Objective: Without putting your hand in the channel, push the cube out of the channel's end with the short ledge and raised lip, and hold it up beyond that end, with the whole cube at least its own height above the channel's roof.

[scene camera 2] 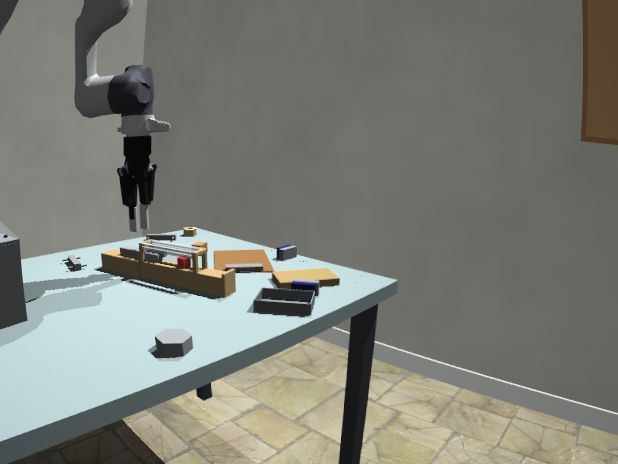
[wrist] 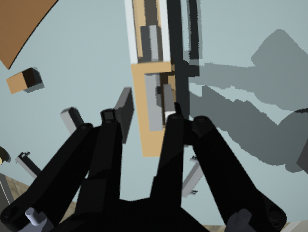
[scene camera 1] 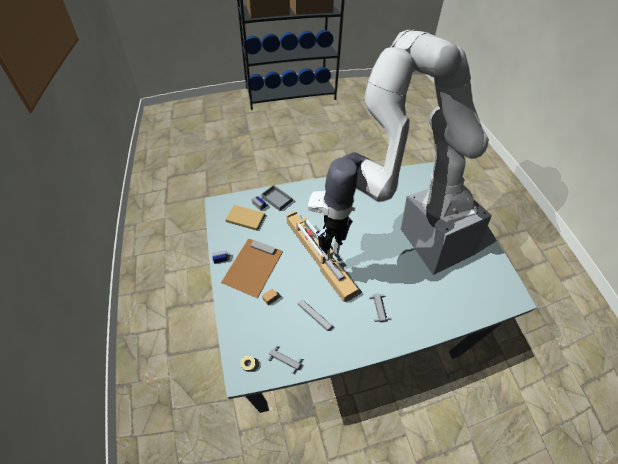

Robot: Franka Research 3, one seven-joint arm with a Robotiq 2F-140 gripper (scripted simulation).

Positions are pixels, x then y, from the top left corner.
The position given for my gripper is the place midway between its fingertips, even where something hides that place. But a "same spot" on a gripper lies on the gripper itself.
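Labels:
On a wooden channel, (wrist: 151, 141) and (scene camera 2: 118, 251) are the same spot. My gripper shows in the wrist view, in scene camera 2 and in scene camera 1 (330, 254). On my gripper, (wrist: 208, 128) and (scene camera 2: 129, 198) are likewise the same spot.

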